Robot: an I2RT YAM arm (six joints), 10 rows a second.
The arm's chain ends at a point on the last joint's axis. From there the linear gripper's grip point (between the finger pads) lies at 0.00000 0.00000 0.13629 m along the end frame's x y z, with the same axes.
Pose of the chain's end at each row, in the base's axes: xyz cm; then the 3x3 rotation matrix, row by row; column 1 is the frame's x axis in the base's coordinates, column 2 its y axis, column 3 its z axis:
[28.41, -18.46, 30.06], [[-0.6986, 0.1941, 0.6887], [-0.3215, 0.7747, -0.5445], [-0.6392, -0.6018, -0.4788]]
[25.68, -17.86, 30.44], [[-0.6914, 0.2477, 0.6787], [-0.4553, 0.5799, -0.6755], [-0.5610, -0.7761, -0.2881]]
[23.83, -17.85, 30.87], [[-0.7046, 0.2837, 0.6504], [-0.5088, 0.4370, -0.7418], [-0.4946, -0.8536, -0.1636]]
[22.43, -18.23, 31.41], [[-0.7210, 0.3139, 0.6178], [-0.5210, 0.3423, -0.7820], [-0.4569, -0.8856, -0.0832]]
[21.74, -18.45, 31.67], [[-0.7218, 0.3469, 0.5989], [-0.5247, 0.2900, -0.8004], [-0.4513, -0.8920, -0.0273]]
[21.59, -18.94, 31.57], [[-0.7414, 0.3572, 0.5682], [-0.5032, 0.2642, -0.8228], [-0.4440, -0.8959, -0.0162]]
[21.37, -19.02, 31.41], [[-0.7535, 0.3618, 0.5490], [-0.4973, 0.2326, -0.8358], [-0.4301, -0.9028, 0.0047]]
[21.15, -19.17, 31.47], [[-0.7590, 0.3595, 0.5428], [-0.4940, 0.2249, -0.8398], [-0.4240, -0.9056, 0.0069]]
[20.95, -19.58, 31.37], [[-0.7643, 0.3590, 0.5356], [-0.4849, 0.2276, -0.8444], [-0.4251, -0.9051, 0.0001]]
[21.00, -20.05, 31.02], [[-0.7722, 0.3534, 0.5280], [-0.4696, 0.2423, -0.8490], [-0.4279, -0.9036, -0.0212]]
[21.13, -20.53, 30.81], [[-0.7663, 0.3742, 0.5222], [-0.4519, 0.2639, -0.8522], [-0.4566, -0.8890, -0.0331]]
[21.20, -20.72, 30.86], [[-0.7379, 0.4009, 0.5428], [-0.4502, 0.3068, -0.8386], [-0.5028, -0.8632, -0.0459]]
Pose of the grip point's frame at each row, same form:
[37.80, -25.88, 23.53], [[-0.6986, 0.1941, 0.6887], [-0.3215, 0.7747, -0.5445], [-0.6392, -0.6018, -0.4788]]
[34.93, -27.07, 26.51], [[-0.6914, 0.2477, 0.6787], [-0.4553, 0.5799, -0.6755], [-0.5610, -0.7761, -0.2881]]
[32.69, -27.96, 28.64], [[-0.7046, 0.2837, 0.6504], [-0.5088, 0.4370, -0.7418], [-0.4946, -0.8536, -0.1636]]
[30.85, -28.89, 30.28], [[-0.7210, 0.3139, 0.6178], [-0.5210, 0.3423, -0.7820], [-0.4569, -0.8856, -0.0832]]
[29.90, -29.36, 31.30], [[-0.7218, 0.3469, 0.5989], [-0.5247, 0.2900, -0.8004], [-0.4513, -0.8920, -0.0273]]
[29.33, -30.15, 31.35], [[-0.7414, 0.3572, 0.5682], [-0.5032, 0.2642, -0.8228], [-0.4440, -0.8959, -0.0162]]
[28.85, -30.41, 31.47], [[-0.7535, 0.3618, 0.5490], [-0.4973, 0.2326, -0.8358], [-0.4301, -0.9028, 0.0047]]
[28.55, -30.62, 31.56], [[-0.7590, 0.3595, 0.5428], [-0.4940, 0.2249, -0.8398], [-0.4240, -0.9056, 0.0069]]
[28.25, -31.09, 31.37], [[-0.7643, 0.3590, 0.5356], [-0.4849, 0.2276, -0.8444], [-0.4251, -0.9051, 0.0001]]
[28.20, -31.62, 30.73], [[-0.7722, 0.3534, 0.5280], [-0.4696, 0.2423, -0.8490], [-0.4279, -0.9036, -0.0212]]
[28.25, -32.14, 30.36], [[-0.7663, 0.3742, 0.5222], [-0.4519, 0.2639, -0.8522], [-0.4566, -0.8890, -0.0331]]
[28.60, -32.15, 30.23], [[-0.7379, 0.4009, 0.5428], [-0.4502, 0.3068, -0.8386], [-0.5028, -0.8632, -0.0459]]

